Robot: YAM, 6 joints.
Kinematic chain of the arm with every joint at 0, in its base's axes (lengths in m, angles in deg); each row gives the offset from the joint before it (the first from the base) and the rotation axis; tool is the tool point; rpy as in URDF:
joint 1: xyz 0 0 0.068 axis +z
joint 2: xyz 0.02 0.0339 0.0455 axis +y
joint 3: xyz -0.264 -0.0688 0 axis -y
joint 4: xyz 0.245 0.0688 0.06 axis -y
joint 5: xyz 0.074 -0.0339 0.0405 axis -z
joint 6: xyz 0.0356 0 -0.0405 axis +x
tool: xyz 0 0 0 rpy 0 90 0
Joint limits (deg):
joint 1: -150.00..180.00
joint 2: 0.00..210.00
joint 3: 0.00..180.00
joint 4: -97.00..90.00
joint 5: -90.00..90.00
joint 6: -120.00..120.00
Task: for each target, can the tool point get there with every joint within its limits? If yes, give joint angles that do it. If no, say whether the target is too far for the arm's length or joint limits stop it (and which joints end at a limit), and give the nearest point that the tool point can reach.
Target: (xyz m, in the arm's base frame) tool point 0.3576 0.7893 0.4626
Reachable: no: too far | nearest point 0.2470 0.5452 0.3521 | short by 0.290 m
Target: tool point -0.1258 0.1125 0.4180
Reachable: yes | joints 135.92 43.60 49.66 13.74 -10.84 62.89
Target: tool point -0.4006 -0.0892 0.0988
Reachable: no: joint limits stop it (at a limit: joint 1) | nearest point -0.4006 -0.0356 0.0988 | short by 0.054 m
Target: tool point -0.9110 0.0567 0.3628
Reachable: no: too far | nearest point -0.6216 0.0387 0.2818 | short by 0.301 m
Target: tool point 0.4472 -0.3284 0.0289
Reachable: yes | joints -32.87 159.14 110.92 23.81 68.73 -95.22
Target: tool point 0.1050 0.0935 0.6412
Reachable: yes | joints 32.23 69.98 103.88 33.31 -40.45 96.40
